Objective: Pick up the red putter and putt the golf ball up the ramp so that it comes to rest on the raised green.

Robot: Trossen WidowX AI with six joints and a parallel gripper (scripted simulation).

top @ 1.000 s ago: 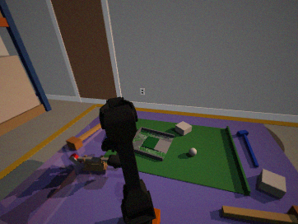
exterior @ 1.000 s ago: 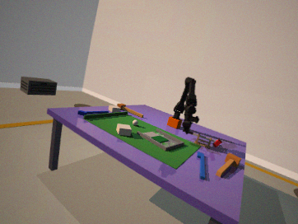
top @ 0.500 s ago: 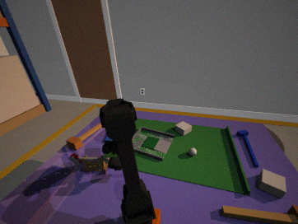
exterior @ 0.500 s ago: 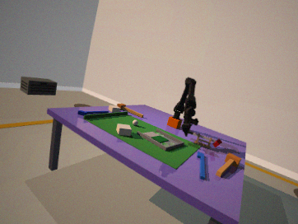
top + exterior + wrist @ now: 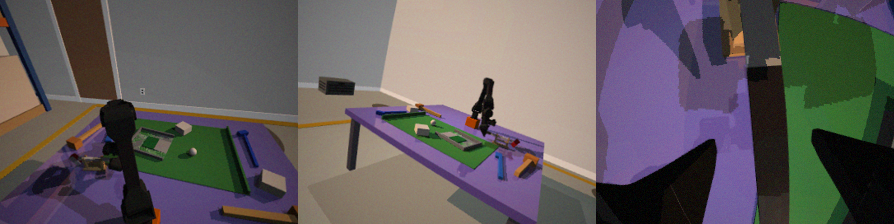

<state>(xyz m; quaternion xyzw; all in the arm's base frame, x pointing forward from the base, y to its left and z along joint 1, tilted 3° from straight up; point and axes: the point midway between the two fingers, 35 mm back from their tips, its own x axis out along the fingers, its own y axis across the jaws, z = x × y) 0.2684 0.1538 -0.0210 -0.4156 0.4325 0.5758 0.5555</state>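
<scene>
Right now my gripper tip is 130 mm to the right of the wooden rack. From my gripper tip the other things lie so: green wall: 130 mm ahead, 630 mm to the right, 20 mm below; then golf ball: 110 mm ahead, 390 mm to the right, 10 mm below; then green mat: 200 mm ahead, 280 mm to the right, 30 mm below.
</scene>
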